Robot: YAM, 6 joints.
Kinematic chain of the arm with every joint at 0, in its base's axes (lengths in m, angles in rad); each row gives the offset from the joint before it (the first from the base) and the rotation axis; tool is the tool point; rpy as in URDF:
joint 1: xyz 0 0 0.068 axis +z
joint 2: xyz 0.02 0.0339 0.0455 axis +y
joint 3: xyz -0.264 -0.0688 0 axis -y
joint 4: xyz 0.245 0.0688 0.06 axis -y
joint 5: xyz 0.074 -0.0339 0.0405 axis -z
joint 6: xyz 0.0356 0 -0.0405 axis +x
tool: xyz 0 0 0 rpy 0 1.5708 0
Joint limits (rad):
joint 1: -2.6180..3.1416
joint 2: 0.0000..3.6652
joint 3: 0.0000..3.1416
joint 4: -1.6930..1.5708
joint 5: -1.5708..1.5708
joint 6: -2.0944..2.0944
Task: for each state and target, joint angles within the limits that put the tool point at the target. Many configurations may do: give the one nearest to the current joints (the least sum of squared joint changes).
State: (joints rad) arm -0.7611 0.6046 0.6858 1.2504 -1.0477 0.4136
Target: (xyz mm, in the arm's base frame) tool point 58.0 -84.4 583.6
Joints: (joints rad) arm -1.2213 1.0323 1.4048 1.1154 -0.8024 0.4136
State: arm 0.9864 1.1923 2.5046 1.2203 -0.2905 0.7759
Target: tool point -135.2 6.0 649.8
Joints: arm 0.0908 1.2156 2.4079 1.5676 -0.5378 0.7759
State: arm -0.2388 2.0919 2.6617 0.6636 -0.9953 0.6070
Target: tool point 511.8 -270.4 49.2
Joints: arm -0.5388 2.8169 2.0511 0.5255 -1.0314 0.6070
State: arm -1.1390 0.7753 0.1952 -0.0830 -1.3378 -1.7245
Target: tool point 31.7 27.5 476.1
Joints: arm -1.4382 0.3835 1.0857 0.1389 -1.3959 -1.7245
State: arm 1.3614 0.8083 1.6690 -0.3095 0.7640 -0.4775
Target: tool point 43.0 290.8 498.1
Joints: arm 1.5028 1.3861 1.6527 -0.2404 0.7079 -0.4775
